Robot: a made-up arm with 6 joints. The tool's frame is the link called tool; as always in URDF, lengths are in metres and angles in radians. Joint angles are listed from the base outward. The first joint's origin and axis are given. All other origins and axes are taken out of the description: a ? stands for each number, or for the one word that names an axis. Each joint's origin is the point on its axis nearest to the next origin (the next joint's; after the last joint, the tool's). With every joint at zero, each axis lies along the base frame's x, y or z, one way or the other. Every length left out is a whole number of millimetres.
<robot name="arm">
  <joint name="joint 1" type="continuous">
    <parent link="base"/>
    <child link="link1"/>
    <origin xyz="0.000 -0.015 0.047" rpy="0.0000 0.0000 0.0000"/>
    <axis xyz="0 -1 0"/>
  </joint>
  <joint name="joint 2" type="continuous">
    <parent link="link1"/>
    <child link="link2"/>
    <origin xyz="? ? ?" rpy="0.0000 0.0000 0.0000"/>
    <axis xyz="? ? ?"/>
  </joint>
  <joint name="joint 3" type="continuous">
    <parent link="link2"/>
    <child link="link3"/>
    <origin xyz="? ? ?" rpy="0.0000 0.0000 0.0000"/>
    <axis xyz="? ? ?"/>
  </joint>
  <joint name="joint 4" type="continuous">
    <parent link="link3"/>
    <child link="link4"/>
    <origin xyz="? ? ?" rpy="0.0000 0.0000 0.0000"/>
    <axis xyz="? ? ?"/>
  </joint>
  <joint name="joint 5" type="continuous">
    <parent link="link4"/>
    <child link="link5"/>
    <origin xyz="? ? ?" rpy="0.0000 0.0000 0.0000"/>
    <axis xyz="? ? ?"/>
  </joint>
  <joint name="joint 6" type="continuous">
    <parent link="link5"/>
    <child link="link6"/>
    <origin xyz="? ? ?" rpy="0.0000 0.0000 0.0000"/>
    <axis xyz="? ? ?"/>
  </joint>
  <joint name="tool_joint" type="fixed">
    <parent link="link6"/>
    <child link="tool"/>
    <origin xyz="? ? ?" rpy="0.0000 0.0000 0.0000"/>
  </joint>
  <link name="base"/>
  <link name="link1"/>
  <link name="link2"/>
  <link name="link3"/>
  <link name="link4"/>
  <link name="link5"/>
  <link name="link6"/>
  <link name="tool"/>
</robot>
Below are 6 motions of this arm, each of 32 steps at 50 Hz.
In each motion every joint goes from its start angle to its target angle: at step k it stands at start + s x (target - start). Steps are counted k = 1, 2, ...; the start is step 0. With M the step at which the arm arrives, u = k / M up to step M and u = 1 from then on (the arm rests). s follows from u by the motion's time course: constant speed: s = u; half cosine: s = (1 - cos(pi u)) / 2; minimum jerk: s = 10 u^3 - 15 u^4 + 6 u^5.
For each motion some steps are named. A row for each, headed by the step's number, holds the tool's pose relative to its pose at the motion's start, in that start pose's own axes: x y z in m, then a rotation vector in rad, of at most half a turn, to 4 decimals.
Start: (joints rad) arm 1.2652 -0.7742 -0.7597 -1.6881 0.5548 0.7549
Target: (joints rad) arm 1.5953 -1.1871 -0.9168 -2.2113 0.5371 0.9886
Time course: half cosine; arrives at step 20
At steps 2, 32:
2: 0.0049 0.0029 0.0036 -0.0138 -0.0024 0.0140
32: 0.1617 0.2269 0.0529 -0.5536 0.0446 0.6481

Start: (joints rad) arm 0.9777 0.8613 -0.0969 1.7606 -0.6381 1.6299
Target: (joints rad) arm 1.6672 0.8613 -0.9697 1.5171 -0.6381 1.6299
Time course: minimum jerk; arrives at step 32
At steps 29, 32:
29: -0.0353 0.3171 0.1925 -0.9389 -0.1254 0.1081
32: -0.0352 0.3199 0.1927 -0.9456 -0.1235 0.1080

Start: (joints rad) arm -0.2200 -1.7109 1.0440 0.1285 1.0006 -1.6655
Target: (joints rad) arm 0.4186 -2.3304 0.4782 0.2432 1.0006 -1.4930
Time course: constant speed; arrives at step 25
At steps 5, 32:
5: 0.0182 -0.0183 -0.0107 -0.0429 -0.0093 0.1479
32: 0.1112 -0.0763 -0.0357 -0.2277 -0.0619 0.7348

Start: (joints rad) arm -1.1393 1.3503 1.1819 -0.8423 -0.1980 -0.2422
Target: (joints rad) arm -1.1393 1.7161 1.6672 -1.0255 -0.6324 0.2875
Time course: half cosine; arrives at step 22
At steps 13, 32:
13: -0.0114 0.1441 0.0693 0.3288 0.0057 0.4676
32: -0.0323 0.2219 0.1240 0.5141 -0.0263 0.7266

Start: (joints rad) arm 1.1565 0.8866 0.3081 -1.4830 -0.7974 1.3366
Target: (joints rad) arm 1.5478 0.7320 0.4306 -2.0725 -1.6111 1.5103
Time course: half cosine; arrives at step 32
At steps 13, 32:
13: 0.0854 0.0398 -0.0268 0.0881 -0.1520 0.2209
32: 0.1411 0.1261 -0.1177 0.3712 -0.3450 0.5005

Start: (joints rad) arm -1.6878 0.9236 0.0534 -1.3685 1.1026 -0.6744
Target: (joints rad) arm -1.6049 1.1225 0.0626 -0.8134 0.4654 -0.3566
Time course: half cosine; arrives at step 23
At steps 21, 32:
21: -0.1044 -0.0124 -0.2331 0.1447 0.7029 -0.0300
32: -0.1065 -0.0135 -0.2366 0.1493 0.7129 -0.0347

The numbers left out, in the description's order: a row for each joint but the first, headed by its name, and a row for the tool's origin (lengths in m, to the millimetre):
joint 2: xyz -0.436 0.000 0.118, axis -1 0 0
joint 3: xyz 0.000 -0.052 -0.074, axis 1 0 0
joint 4: xyz 0.000 0.183 0.060, axis 0 0 -1
joint 5: xyz 0.424 0.018 0.000, axis -1 0 0
joint 6: xyz 0.000 0.108 -0.170, axis 0 0 1
tool: xyz 0.064 -0.091 0.000

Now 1 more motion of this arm.
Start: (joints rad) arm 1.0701 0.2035 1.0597 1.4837 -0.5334 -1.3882
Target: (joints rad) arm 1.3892 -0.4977 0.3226 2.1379 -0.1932 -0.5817
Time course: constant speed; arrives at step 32
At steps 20, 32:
20: 0.2340 0.0754 -0.0172 0.0704 -0.1178 0.2704
32: 0.3634 0.0944 -0.0437 0.0444 -0.1718 0.4118

